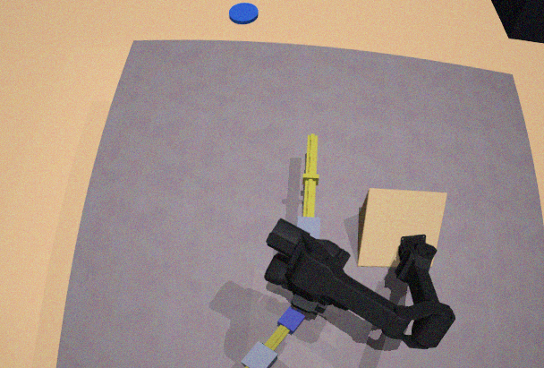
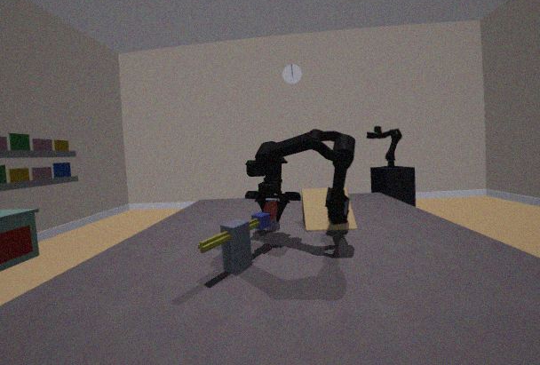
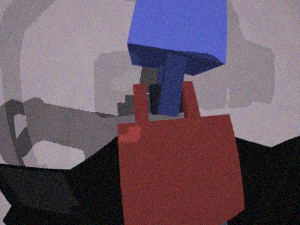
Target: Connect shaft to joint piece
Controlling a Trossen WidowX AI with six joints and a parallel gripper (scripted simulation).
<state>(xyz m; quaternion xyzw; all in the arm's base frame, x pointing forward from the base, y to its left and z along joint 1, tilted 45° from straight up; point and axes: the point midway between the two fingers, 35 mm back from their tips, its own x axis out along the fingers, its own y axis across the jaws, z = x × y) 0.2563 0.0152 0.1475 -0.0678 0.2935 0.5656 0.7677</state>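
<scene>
Right now the red joint piece is 4 cm above my gripper tip.
</scene>
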